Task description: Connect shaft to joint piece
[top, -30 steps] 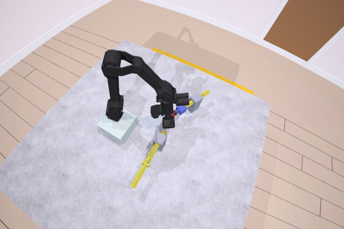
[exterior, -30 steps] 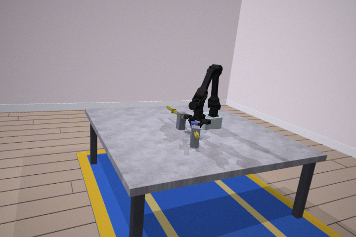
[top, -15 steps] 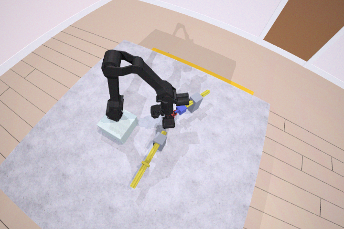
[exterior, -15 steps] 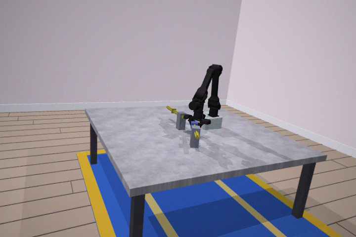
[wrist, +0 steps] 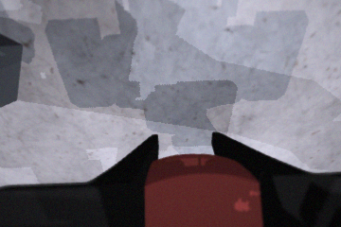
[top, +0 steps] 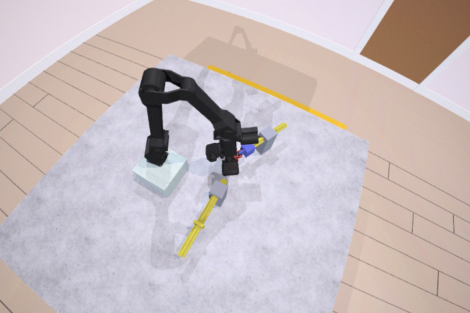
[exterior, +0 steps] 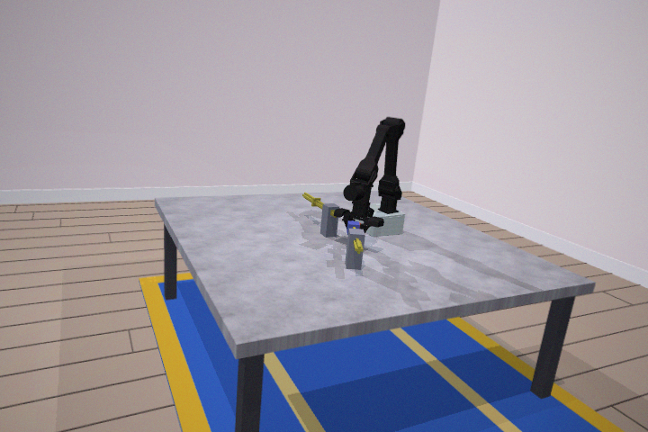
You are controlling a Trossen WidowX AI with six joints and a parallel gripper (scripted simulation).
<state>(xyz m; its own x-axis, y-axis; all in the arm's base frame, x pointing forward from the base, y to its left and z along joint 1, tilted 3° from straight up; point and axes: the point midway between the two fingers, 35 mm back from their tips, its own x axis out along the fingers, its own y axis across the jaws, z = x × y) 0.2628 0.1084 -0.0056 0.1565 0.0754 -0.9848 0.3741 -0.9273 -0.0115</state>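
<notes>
My gripper tip is 50 mm below the red joint piece and 10 mm short of it.
</notes>
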